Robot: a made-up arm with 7 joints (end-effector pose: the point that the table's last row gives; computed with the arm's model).
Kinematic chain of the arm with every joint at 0, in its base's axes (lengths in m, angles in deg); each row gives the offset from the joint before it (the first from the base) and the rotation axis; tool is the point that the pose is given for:
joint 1: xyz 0 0 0.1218 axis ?
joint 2: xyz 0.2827 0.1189 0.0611 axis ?
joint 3: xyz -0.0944 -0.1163 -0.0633 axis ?
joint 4: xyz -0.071 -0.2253 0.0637 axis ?
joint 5: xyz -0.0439 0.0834 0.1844 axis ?
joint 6: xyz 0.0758 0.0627 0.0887 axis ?
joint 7: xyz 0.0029 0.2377 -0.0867 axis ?
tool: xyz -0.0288 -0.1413 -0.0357
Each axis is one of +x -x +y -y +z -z.
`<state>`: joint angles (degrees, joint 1 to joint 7).
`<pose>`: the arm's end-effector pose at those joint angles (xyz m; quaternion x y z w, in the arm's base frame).
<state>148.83 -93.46 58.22 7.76 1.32 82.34 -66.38</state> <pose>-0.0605 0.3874 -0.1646 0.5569 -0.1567 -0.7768 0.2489</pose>
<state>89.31 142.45 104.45 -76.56 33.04 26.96 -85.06</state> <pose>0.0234 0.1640 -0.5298 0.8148 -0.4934 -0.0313 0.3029</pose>
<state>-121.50 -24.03 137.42 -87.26 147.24 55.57 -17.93</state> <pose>-0.1017 0.2365 0.0933 -0.7984 0.5045 0.3195 0.0777</pose>
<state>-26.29 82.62 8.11 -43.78 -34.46 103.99 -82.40</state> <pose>0.4866 -0.2454 0.3867 0.0495 -0.7882 -0.4478 0.4191</pose>
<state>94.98 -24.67 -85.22 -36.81 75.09 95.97 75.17</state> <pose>0.0537 -0.0999 0.1174 -0.3526 0.4530 0.5031 0.6460</pose>
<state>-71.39 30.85 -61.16 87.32 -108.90 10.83 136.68</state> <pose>0.5470 -0.0761 0.2823 -0.0710 0.3633 0.6752 0.6380</pose>
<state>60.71 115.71 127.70 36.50 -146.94 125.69 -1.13</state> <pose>-0.0654 -0.0808 -0.0680 -0.4906 0.2836 -0.6759 0.4712</pose>
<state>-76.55 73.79 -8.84 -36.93 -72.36 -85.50 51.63</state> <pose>-0.2870 -0.2381 0.8406 0.4818 -0.5815 0.6502 0.0828</pose>
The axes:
joint 1: +y
joint 2: +z
joint 3: -x
joint 4: +y
joint 5: +z
joint 6: -x
joint 7: +z

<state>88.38 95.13 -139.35 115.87 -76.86 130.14 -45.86</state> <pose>-0.1747 0.2491 -0.2559 0.6184 -0.3031 0.5566 0.4646</pose>
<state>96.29 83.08 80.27 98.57 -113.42 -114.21 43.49</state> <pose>0.2695 0.3516 -0.4070 0.0549 -0.0804 0.4129 0.9055</pose>
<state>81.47 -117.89 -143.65 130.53 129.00 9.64 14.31</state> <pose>-0.1697 0.0868 -0.0994 0.4969 -0.4582 0.6634 0.3210</pose>
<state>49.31 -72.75 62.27 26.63 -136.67 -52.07 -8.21</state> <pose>0.4883 0.0765 0.1857 -0.8047 -0.4742 -0.3428 0.1000</pose>
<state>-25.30 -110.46 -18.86 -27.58 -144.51 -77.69 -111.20</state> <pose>-0.3787 0.6186 0.4735 -0.3119 0.3429 -0.3242 0.8246</pose>
